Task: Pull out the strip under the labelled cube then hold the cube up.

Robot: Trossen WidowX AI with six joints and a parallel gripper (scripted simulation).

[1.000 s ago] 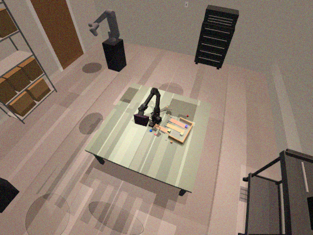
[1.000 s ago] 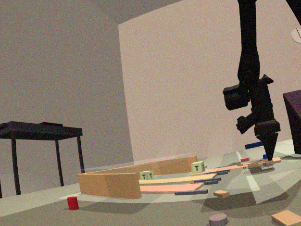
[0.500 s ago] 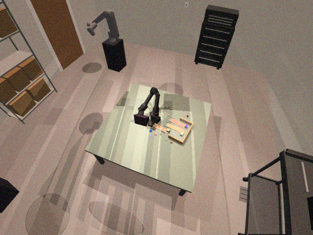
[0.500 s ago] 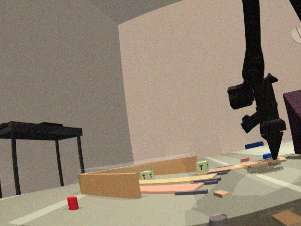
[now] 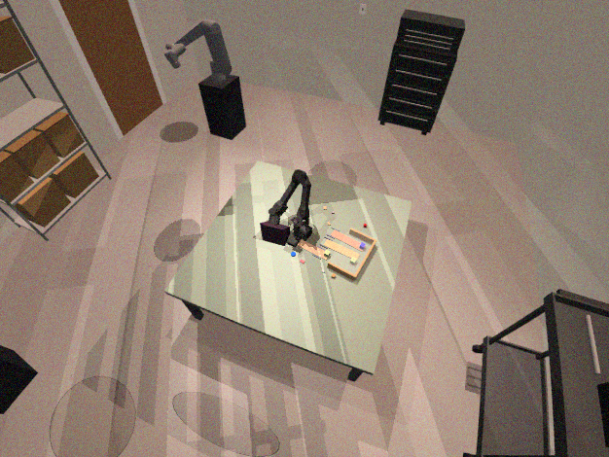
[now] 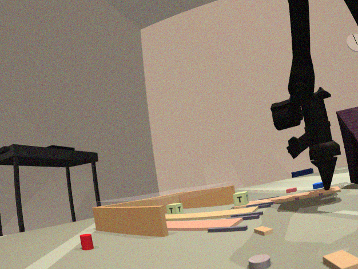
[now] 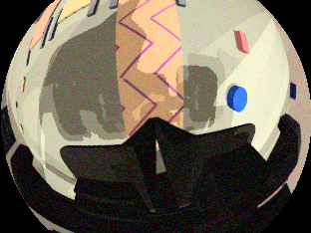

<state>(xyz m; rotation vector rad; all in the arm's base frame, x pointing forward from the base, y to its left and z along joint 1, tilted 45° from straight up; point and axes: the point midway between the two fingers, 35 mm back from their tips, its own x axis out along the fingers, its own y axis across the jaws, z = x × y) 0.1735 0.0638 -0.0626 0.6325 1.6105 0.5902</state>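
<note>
My gripper tip is now 10 mm short of the blue disc and 100 mm to the left of it. The rest, counted from my gripper tip: tan tile 120 mm ahead, 240 mm to the left; then red cylinder 360 mm ahead, 320 mm to the left, 10 mm above.
</note>
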